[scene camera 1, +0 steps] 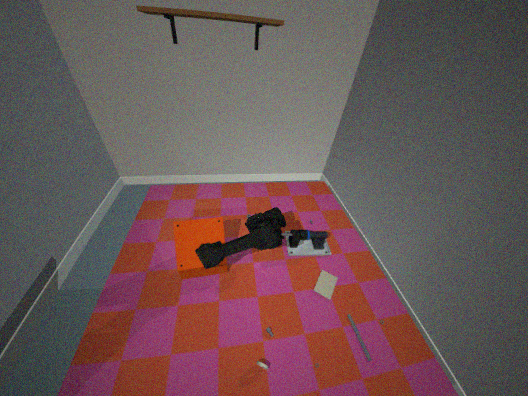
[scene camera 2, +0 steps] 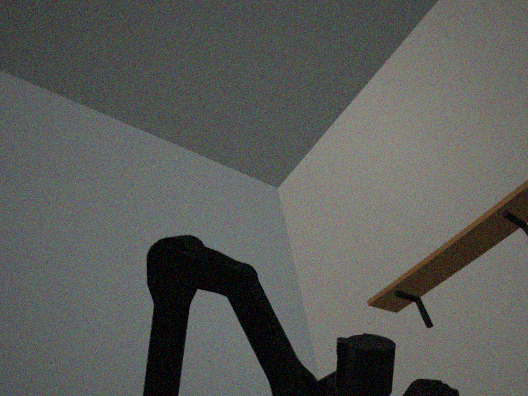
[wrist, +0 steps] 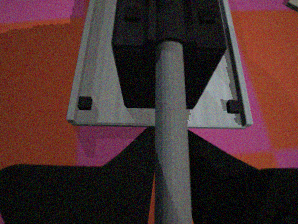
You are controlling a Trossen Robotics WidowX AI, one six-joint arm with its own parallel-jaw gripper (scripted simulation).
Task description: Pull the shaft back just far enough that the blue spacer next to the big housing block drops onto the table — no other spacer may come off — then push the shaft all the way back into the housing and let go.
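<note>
Scene camera 1 shows a fixture (scene camera 1: 317,245). The wrist view shows the fixture (wrist: 114,81) together with my gripper (wrist: 165,134).
</note>
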